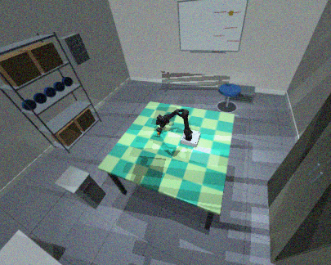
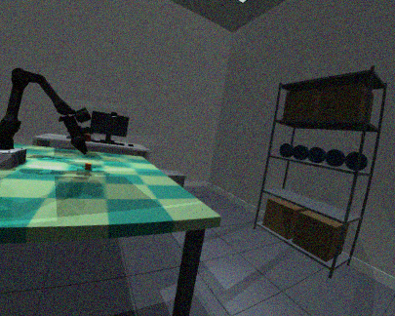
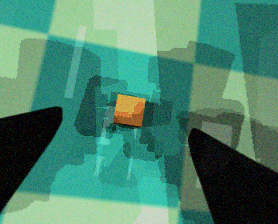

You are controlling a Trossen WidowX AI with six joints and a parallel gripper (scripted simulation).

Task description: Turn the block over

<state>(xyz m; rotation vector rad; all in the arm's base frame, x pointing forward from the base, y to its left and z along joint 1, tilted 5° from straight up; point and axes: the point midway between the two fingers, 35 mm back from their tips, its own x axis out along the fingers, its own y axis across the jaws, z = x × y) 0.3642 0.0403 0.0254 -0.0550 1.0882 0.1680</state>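
The orange block lies 7 cm below my gripper tip and 1 cm ahead of it.
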